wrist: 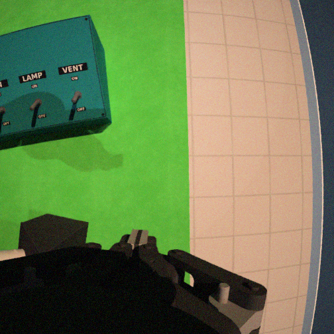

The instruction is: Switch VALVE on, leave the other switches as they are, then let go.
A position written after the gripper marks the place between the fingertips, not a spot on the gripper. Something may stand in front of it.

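Observation:
A teal switch panel (53, 61) can be seen, and so can the gripper (139, 240).

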